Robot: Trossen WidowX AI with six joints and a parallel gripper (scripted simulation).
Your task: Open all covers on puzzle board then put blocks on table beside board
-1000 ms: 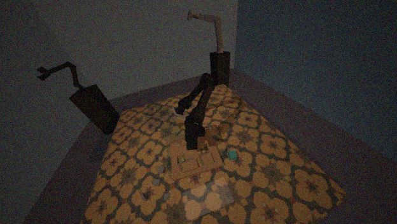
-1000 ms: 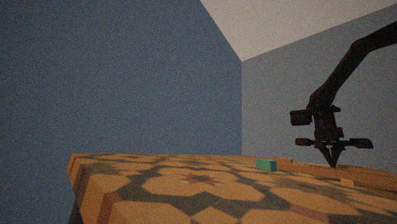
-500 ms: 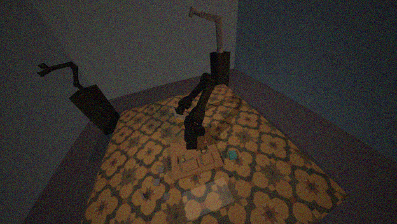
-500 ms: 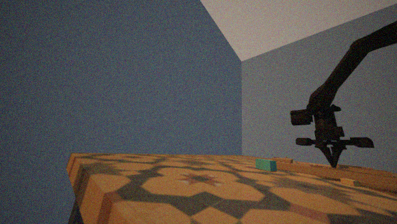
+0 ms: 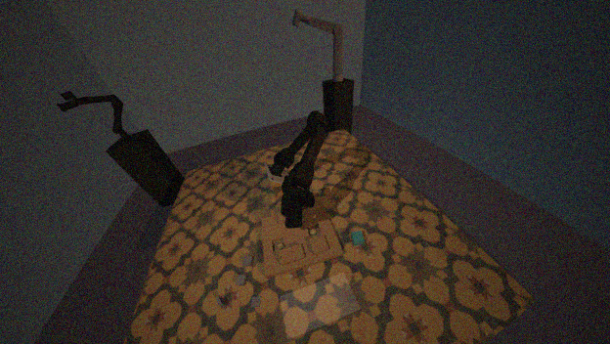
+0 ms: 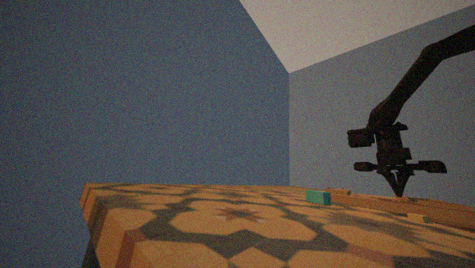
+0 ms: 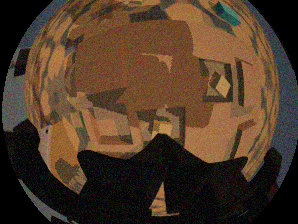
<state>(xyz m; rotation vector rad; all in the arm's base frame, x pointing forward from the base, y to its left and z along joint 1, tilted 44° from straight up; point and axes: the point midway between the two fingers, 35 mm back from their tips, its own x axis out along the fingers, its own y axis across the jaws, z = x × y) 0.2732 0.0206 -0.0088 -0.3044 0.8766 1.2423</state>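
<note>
Right now the tan puzzle board is 5 cm ahead of my gripper tip, 1 cm to the right of it and 1 cm below it. From my gripper tip the other things lie so: teal block: 20 cm ahead, 17 cm to the left, 2 cm below.
</note>
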